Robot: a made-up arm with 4 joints.
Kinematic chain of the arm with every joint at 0, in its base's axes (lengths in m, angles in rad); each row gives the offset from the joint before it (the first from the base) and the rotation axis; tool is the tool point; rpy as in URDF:
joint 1: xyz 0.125 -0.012 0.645 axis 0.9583 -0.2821 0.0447
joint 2: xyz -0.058 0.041 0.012 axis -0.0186 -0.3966 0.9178
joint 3: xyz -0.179 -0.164 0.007 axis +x
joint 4: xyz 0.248 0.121 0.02 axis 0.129 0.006 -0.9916
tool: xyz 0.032 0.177 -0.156 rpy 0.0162 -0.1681 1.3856
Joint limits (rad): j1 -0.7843..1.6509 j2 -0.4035..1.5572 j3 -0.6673..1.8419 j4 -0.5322..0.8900
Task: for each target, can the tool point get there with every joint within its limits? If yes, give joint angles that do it. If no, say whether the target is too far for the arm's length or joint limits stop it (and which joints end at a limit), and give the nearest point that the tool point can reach.
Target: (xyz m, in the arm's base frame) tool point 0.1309 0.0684 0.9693
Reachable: yes | joints -0.1132 0.4282 1.5761 0.0049
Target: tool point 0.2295 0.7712 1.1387
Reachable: no: too far | nearest point 0.1360 0.3233 0.8561 | short by 0.538 m
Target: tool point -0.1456 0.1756 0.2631
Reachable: no: joint limits stop it (at a limit: joint 1, joint 2) | nearest point 0.0023 0.1278 0.4247 | short by 0.224 m
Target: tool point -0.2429 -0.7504 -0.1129
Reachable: no: too far | nearest point -0.0211 -0.3050 0.5251 | short by 0.809 m
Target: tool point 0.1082 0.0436 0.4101
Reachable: yes | joints -0.4390 0.5114 -0.3082 -0.2005
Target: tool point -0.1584 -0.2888 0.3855
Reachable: no: joint limits stop it (at a limit: joint 1, joint 2) | nearest point -0.0592 -0.2446 0.5235 | short by 0.176 m
